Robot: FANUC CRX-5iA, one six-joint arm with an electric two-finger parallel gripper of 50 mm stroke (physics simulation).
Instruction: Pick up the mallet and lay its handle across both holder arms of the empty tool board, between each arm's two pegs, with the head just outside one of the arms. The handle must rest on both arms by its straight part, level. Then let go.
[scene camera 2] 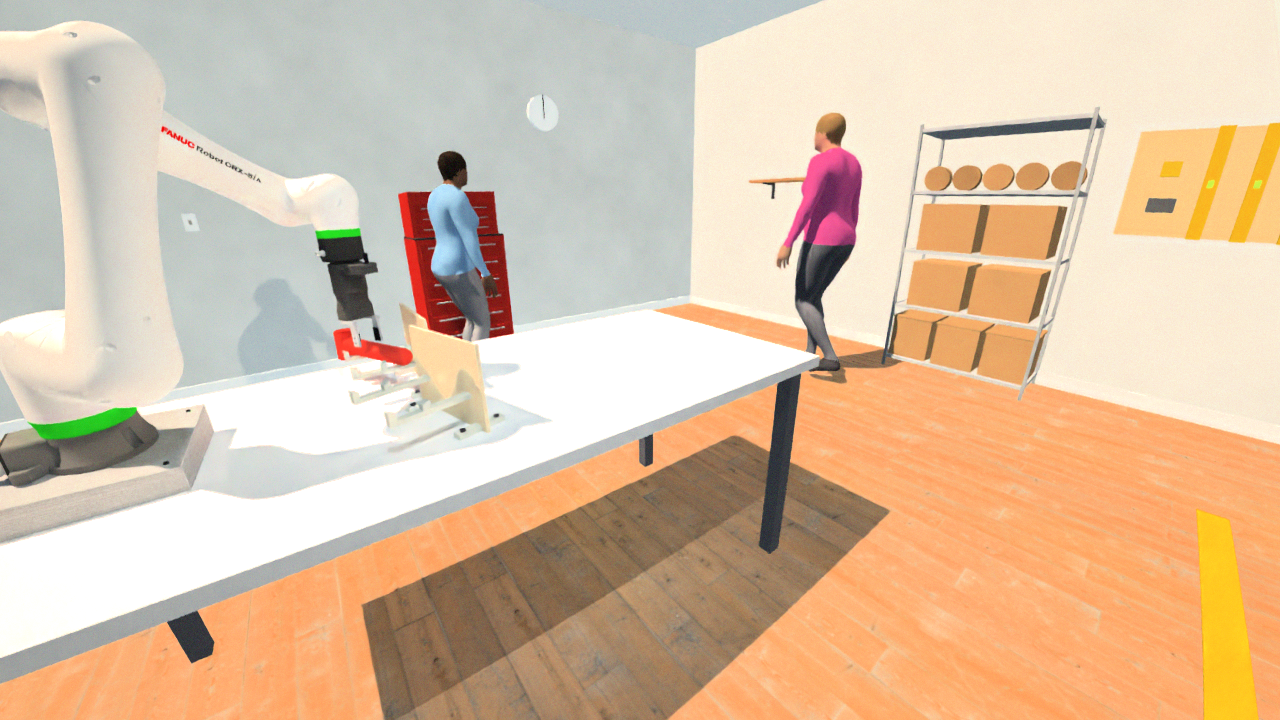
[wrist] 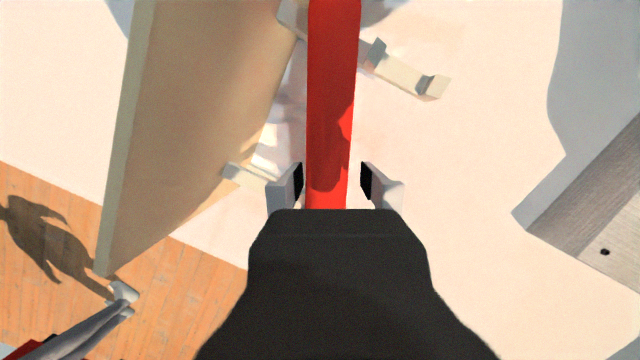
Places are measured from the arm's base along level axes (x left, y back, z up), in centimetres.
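Pixels of known places: gripper, fingertip midpoint: point(scene camera 2: 369, 343) point(wrist: 331, 173); arm's base, origin of the base link: point(scene camera 2: 104, 450).
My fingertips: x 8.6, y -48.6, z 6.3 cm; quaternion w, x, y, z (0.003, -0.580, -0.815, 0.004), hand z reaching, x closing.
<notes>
Ahead of a thing's pixels: the offset from my fingertips to its top centre. "pt": to the spot under its first point. Level surfaces: height alone.
The red mallet {dx -0.1, dy -0.4, dz +2.1 cm} point(scene camera 2: 386, 351) point(wrist: 331, 100) lies by its handle across the arms of the farther tool board point(scene camera 2: 410, 320) point(wrist: 190, 100). Its head {pt dx +8.9, dy +4.2, dz -1.0 cm} point(scene camera 2: 342, 344) is at the left end in the scene view and hidden under the gripper body in the wrist view. My gripper point(scene camera 2: 366, 334) point(wrist: 331, 173) is open, pointing down. Its fingers stand on either side of the handle near the head, with a gap on each side in the wrist view. The nearer, empty tool board point(scene camera 2: 454, 368) stands upright with bare pegged arms; it cannot be made out in the wrist view.
Both boards stand on the white table {dz -12.2 cm} point(scene camera 2: 617, 358). The robot's base plate point(scene camera 2: 192, 452) point(wrist: 600, 220) is beside them. Two people, one in blue point(scene camera 2: 454, 228) and one in pink point(scene camera 2: 832, 197), stand beyond the table. A red tool cabinet point(scene camera 2: 420, 273) and a shelf rack point(scene camera 2: 1011, 123) stand farther back.
</notes>
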